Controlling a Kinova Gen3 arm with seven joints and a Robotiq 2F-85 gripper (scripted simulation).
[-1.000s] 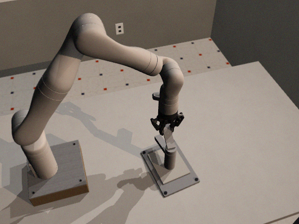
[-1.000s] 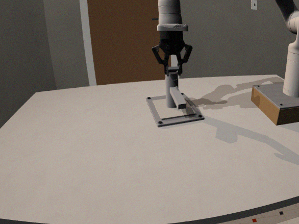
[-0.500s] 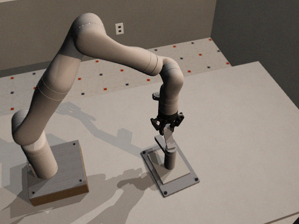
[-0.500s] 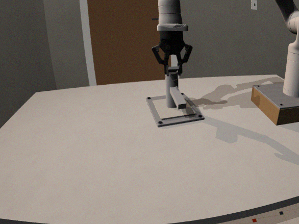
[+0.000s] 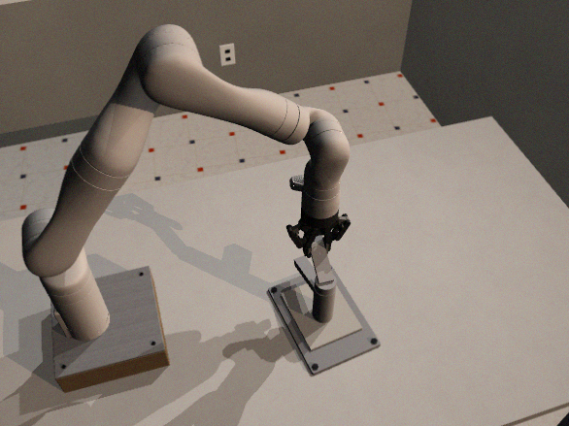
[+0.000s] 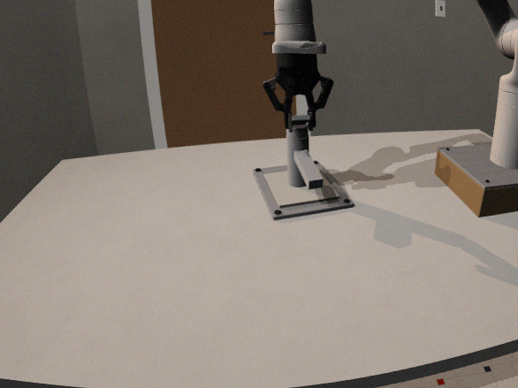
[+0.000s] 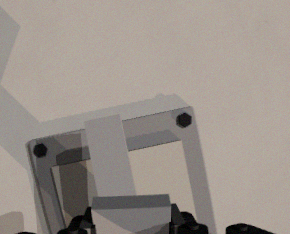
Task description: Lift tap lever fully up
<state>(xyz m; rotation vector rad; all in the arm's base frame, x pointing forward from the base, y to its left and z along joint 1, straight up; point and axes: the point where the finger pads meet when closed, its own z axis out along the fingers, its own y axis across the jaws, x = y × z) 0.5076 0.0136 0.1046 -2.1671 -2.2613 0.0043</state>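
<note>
The flat lever lies 30 mm to the right of my hand and 10 mm below it. Round my hand: grey tap: 70 mm below, 50 mm to the right; plate frame: 170 mm below, 70 mm to the right.
</note>
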